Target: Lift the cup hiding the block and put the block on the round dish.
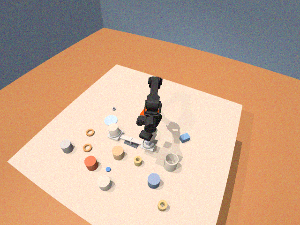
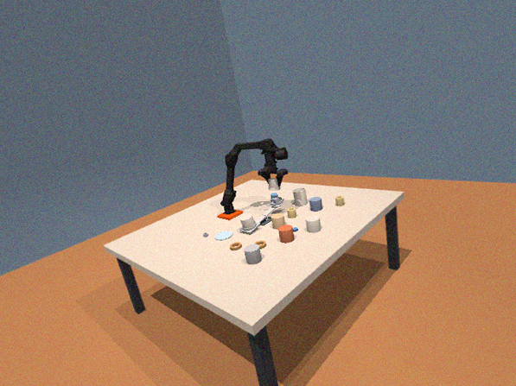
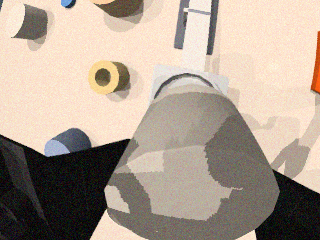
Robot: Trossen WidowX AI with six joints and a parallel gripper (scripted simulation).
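Right now the pale grey cup is 2 cm to the left of my gripper tip and 1 cm above it. From my gripper tip the other things lie so: balance 14 cm to the right, 13 cm below, 1 cm ahead; then tan cup 14 cm to the right, 13 cm below, 13 cm ahead; then grey block 8 cm below, 1 cm to the right.
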